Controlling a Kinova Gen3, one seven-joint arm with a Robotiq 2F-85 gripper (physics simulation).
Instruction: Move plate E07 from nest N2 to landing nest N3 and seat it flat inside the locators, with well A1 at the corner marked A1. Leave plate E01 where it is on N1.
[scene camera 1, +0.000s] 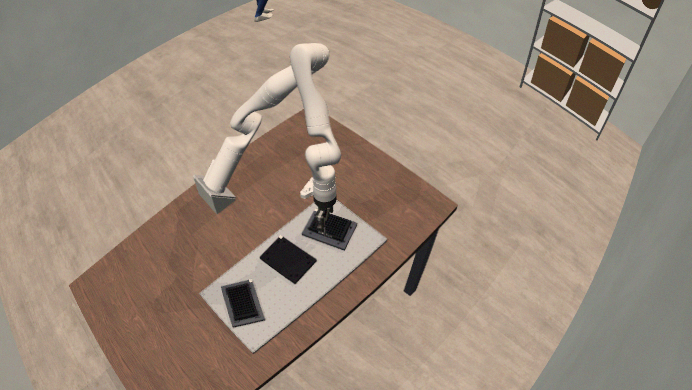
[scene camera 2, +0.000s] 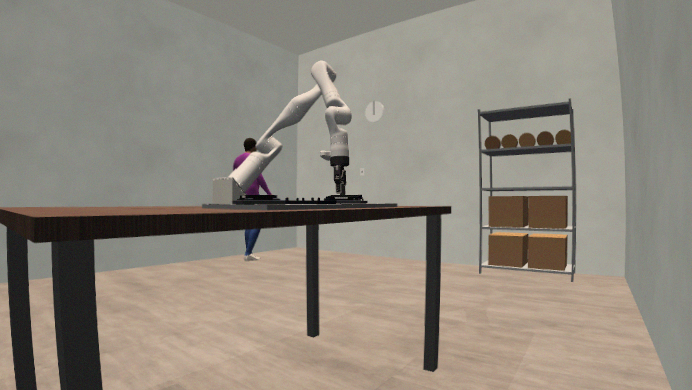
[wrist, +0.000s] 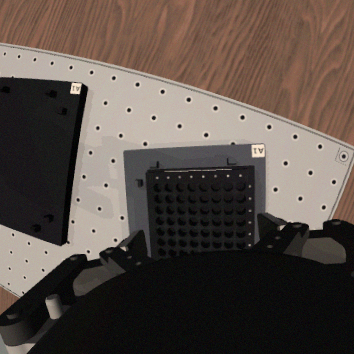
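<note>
Plate E07 (scene camera 1: 341, 225) (scene camera 2: 350, 197) (wrist: 202, 200), a black well plate, lies on the grey landing nest N3 (scene camera 1: 324, 240) (wrist: 190, 156), its edges roughly parallel to the nest's. Locators show beside its far and left edges in the wrist view; the near side is hidden. Full seating and the plate's own A1 well are unclear. My gripper (scene camera 1: 325, 226) (scene camera 2: 340, 193) (wrist: 200, 234) is open, its fingers low on either side of the plate. Black nest N2 (scene camera 1: 288, 260) (wrist: 40, 160) holds no plate. Plate E01 (scene camera 1: 242, 301) (scene camera 2: 257, 197) lies on N1 (scene camera 1: 248, 323).
A pale perforated board (scene camera 1: 295, 305) (wrist: 175, 112) carries the three nests on the wooden table (scene camera 1: 170, 250) (scene camera 2: 150, 217). White A1 labels (wrist: 258, 150) mark nest corners. A person (scene camera 2: 242, 162) stands behind the table. A shelf rack (scene camera 2: 573, 190) stands at the wall.
</note>
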